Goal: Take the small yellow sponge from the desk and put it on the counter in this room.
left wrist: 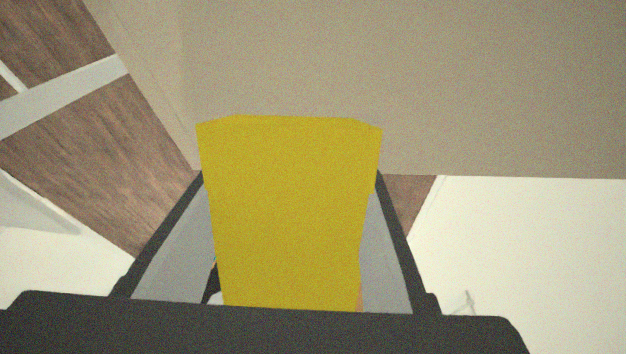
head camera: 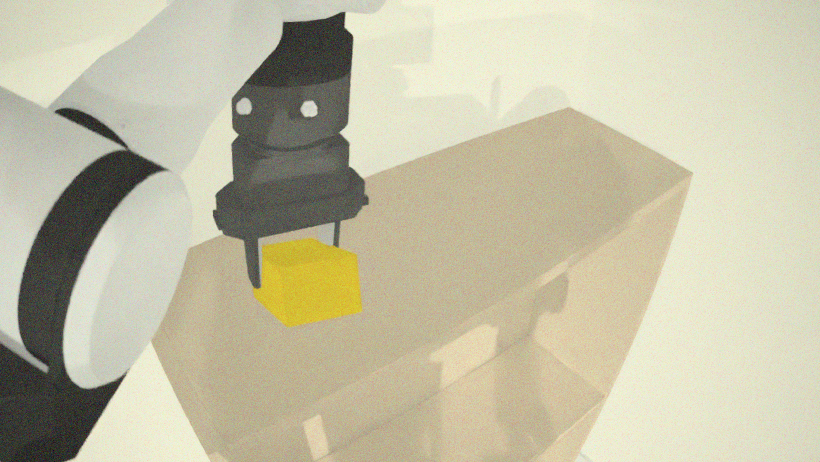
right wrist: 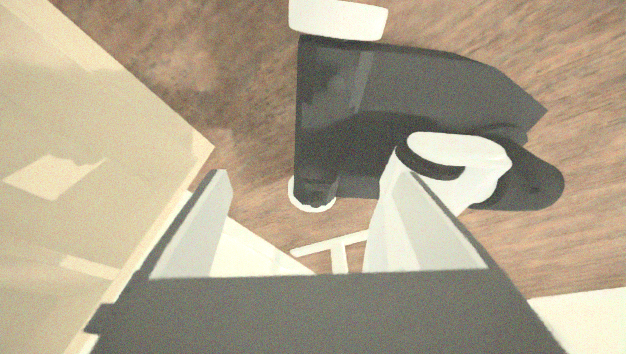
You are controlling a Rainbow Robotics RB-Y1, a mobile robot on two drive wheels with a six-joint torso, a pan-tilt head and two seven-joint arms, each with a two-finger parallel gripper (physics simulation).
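Places are measured from the robot's base along level axes (x ahead, y left, z up), in millimetres.
Pixels of known places: left gripper, fingertip midpoint: (left wrist: 294,177); right gripper, fingertip midpoint: (right wrist: 315,181).
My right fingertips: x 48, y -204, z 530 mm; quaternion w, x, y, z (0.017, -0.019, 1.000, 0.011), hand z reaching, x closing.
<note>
Behind a point stands the place of what it marks.
The yellow sponge (head camera: 312,289) {x 481, y 60, z 1177 mm} (left wrist: 290,215) {x 544, y 87, z 1165 mm} is a thick block between the fingers of my left gripper (head camera: 296,265) {x 539, y 88, z 1141 mm} (left wrist: 294,177) {x 539, y 88, z 1141 mm}, which is shut on it. The tan counter (head camera: 504,195) {x 783, y -142, z 1061 mm} (left wrist: 475,75) {x 612, y 12, z 1061 mm} (right wrist: 90,115) {x 665, y 8, z 100 mm} is an open-fronted unit with a flat top. The sponge is over the left part of that top in the head view; whether its hidden underside touches the top cannot be told. My right gripper (right wrist: 315,181) {x 48, y -204, z 530 mm} is open and empty, beside and apart from the counter in the right wrist view. The desk cannot be made out.
The robot's dark base (right wrist: 345,85) {x -16, y -178, z 249 mm} stands on the wood floor (right wrist: 200,55) {x 353, y -148, z 1 mm} (left wrist: 105,145) {x -1340, y 1267, z 0 mm}. A pale bar (left wrist: 65,95) {x -218, y 845, z 563 mm} crosses the floor at the left of the left wrist view. A pale wall (head camera: 751,229) {x 812, y -620, z 983 mm} (left wrist: 525,240) {x 366, y -929, z 730 mm} is beyond the counter.
</note>
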